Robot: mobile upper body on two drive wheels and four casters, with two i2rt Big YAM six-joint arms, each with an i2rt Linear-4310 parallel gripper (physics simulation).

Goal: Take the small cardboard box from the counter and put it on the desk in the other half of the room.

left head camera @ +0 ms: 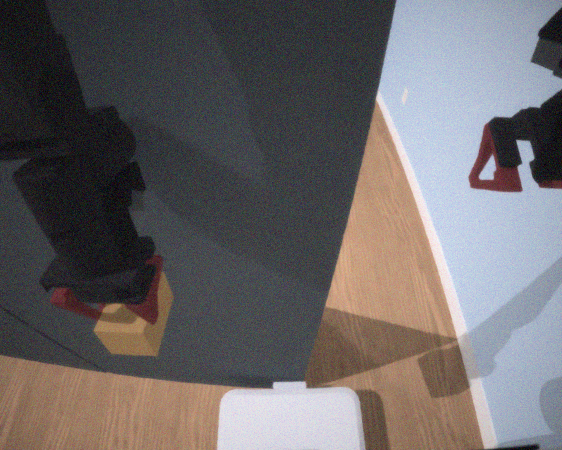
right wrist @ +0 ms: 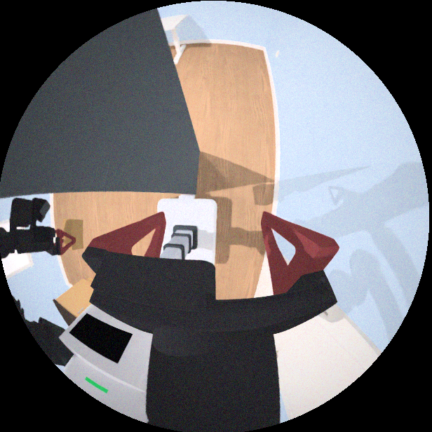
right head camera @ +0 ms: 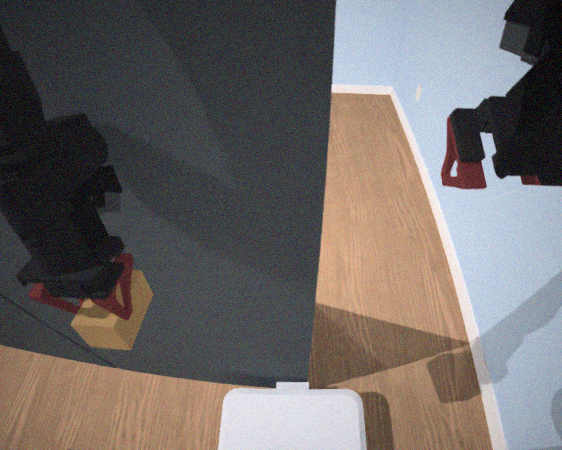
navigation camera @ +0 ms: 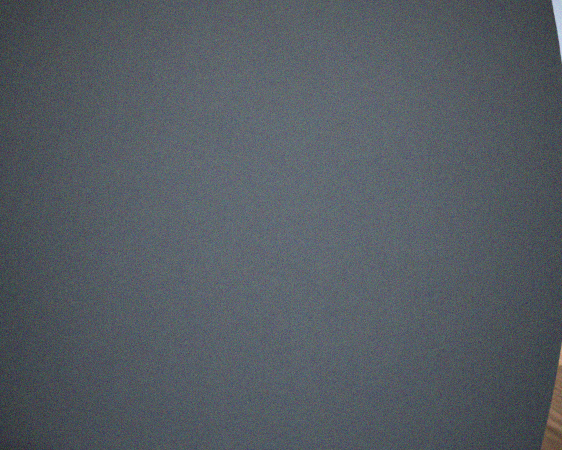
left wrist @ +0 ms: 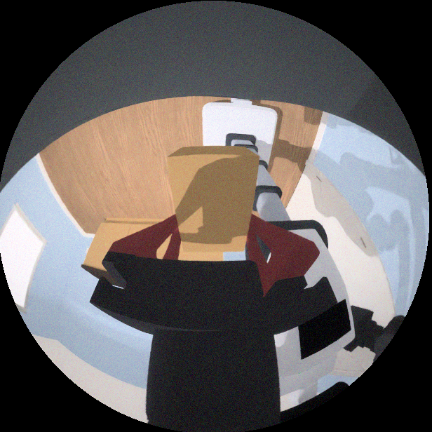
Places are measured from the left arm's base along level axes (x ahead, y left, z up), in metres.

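Pixels of known places: left gripper, fingertip midpoint: (left head camera: 131,319) (right head camera: 107,314); right gripper, fingertip midpoint: (left head camera: 505,182) (right head camera: 483,179).
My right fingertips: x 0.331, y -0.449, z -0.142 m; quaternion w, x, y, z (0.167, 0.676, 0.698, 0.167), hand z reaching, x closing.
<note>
Behind a point stands the place of what it marks.
The small cardboard box (left head camera: 127,342) {x 0.202, y -0.017, z -0.263 m} (right head camera: 102,336) {x 0.202, y -0.017, z -0.263 m} (left wrist: 215,185) is tan and hangs at lower left in both head views, in front of a dark grey panel. My left gripper (left head camera: 126,316) {x 0.231, y -0.013, z -0.265 m} (right head camera: 105,310) {x 0.231, y -0.013, z -0.265 m} (left wrist: 213,217) is shut on it, with a red finger on each side. My right gripper (left head camera: 531,186) (right head camera: 504,184) {x 0.331, y -0.449, z -0.142 m} (right wrist: 213,216) is open and empty, at the right of the head views in front of the blue wall. I cannot make out the desk or the counter for certain.
The dark grey panel (left head camera: 250,150) {x 0.368, y -0.159, z -0.132 m} (right head camera: 225,150) {x 0.367, y -0.172, z -0.131 m} (right wrist: 100,125) (navigation camera: 250,225) stands close in front and fills most of the navigation view. Right of it, wooden floor (left head camera: 385,250) {x 1.126, y -0.832, z -1.410 m} runs along the blue wall (left head camera: 480,250) {x 0.834, y -1.134, z -1.014 m}. A white object (right wrist: 175,24) shows beyond the panel. A tan cabinet (left wrist: 102,240) stands behind.
</note>
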